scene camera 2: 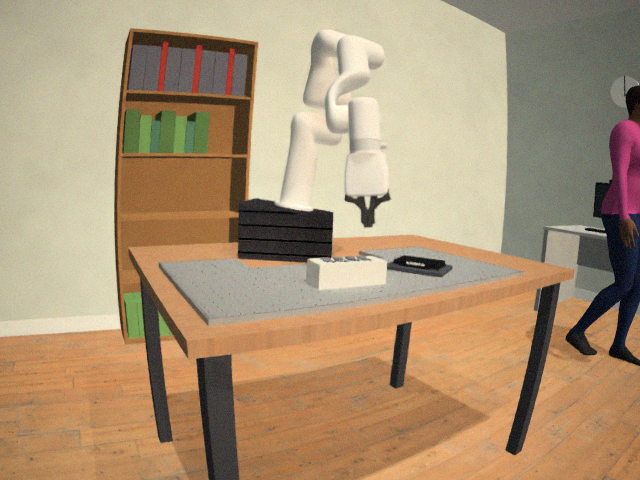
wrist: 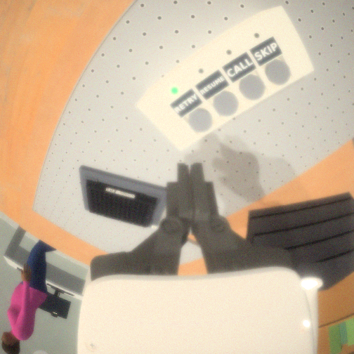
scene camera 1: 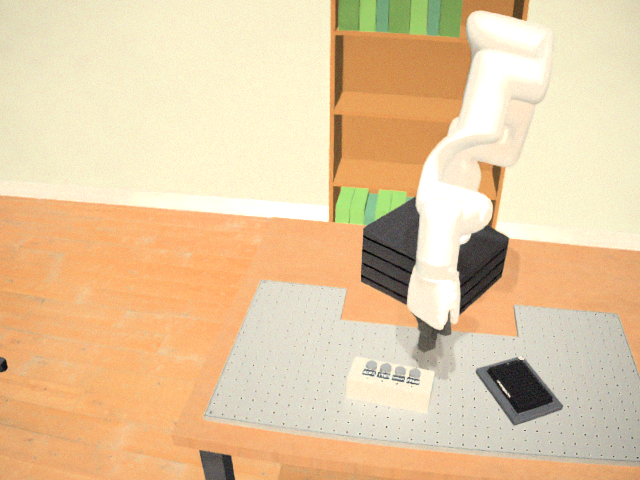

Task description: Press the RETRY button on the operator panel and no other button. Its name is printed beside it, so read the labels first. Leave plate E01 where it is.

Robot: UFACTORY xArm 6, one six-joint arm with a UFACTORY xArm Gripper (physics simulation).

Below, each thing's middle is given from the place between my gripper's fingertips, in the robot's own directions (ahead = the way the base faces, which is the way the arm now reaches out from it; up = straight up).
Labels:
My hand is 3 cm short of the cream operator panel (scene camera 2: 331, 274), 6 cm to the left of it and 9 cm above it. From my hand the other things lie so: black plate (scene camera 1: 523, 390) 7 cm behind, 20 cm to the left, 10 cm below; dark grey base (scene camera 1: 502, 401) 7 cm behind, 20 cm to the left, 12 cm below.

